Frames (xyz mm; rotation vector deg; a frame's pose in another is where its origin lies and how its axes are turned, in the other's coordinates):
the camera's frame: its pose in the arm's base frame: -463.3 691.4 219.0 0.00 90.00 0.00
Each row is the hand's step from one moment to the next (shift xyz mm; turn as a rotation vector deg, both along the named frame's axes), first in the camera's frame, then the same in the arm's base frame.
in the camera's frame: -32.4 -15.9 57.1 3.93 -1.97 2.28
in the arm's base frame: 57.1 -15.9 32.4 2.28 -1.97 -3.93
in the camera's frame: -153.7 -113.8 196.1 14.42 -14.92 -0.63
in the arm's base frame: 196.1 -113.8 153.7 -0.63 -14.92 -14.42
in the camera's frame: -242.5 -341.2 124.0 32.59 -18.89 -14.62
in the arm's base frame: 124.0 -341.2 242.5 -14.62 -18.89 -32.59
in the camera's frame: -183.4 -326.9 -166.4 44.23 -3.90 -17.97
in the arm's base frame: -166.4 -326.9 183.4 -17.97 -3.90 -44.23
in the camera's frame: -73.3 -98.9 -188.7 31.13 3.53 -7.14
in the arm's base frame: -188.7 -98.9 73.3 -7.14 3.53 -31.13
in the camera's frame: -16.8 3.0 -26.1 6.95 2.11 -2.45
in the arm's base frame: -26.1 3.0 16.8 -2.45 2.11 -6.95
